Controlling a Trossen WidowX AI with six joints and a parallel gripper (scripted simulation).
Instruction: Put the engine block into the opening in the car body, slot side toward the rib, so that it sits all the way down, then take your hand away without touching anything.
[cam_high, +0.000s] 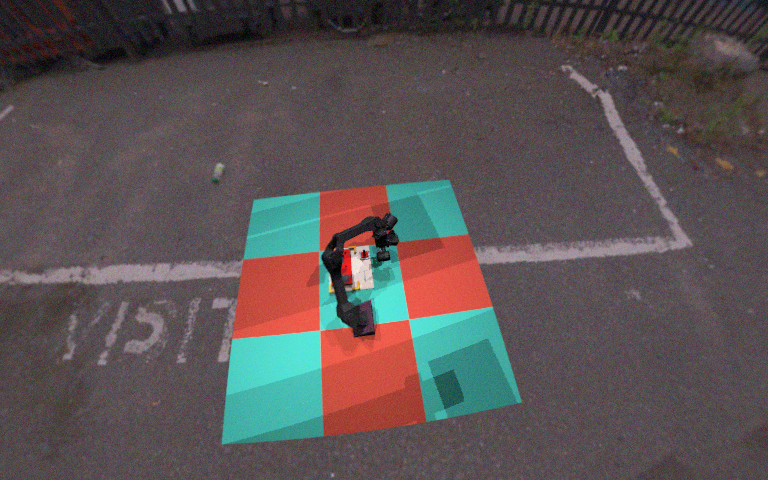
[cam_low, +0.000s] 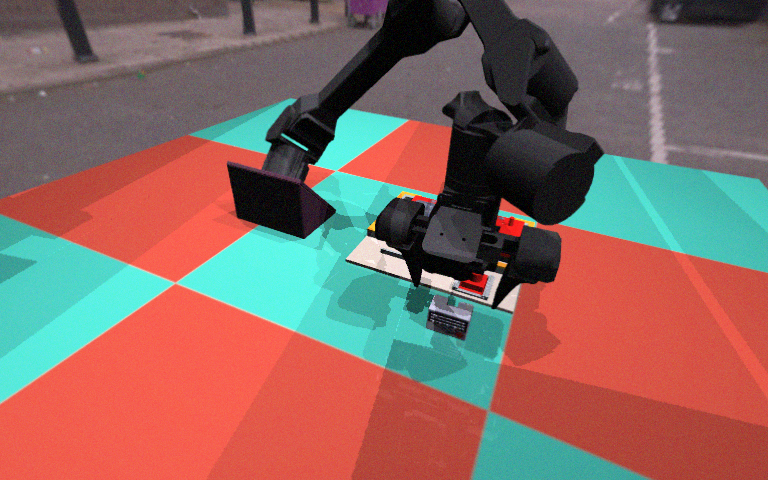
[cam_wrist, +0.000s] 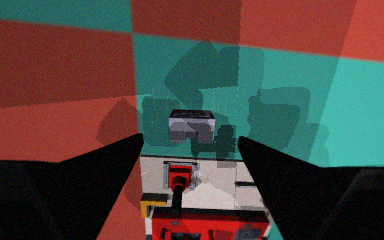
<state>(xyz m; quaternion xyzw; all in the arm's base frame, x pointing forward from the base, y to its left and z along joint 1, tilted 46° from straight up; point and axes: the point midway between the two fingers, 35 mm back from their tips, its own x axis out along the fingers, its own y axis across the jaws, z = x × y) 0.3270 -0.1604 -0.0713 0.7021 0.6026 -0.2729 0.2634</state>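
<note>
Now: gripper tip 30 mm above the grey engine block.
</note>
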